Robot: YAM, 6 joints.
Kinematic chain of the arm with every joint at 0, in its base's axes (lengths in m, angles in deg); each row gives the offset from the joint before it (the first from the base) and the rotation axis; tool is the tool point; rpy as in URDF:
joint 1: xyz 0 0 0.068 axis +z
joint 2: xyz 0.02 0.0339 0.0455 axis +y
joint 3: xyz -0.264 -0.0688 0 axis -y
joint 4: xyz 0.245 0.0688 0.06 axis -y
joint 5: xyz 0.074 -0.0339 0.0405 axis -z
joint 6: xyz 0.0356 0 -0.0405 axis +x
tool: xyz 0 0 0 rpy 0 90 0
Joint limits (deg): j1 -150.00..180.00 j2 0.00..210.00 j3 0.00..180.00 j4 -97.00..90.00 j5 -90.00..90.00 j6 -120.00..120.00
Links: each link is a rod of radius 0.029 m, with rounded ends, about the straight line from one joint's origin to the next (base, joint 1, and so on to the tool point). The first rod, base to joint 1, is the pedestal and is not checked.
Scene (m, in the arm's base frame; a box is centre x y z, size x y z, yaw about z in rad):
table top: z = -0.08
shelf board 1: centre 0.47 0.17 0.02 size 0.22 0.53 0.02 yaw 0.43
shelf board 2: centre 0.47 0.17 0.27 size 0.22 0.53 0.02 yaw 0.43
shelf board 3: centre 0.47 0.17 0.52 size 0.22 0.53 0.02 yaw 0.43
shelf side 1: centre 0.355 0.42 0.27 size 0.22 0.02 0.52 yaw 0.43
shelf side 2: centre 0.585 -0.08 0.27 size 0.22 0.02 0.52 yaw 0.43
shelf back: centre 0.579 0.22 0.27 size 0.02 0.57 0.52 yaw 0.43
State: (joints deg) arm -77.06 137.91 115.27 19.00 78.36 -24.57
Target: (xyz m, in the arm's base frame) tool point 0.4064 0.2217 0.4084
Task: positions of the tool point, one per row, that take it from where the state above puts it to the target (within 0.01 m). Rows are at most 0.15 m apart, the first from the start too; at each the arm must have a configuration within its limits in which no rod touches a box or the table.
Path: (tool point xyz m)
1: 0.1919 -0.4821 0.2824
2: 0.2726 -0.4031 0.3141
3: 0.3265 -0.3114 0.3406
4: 0.3526 -0.2155 0.3617
5: 0.3526 -0.1237 0.3772
6: 0.3306 -0.0427 0.3867
7: 0.3773 0.0316 0.4013
8: 0.4043 0.1218 0.4084
9: 0.4064 0.2217 0.4084

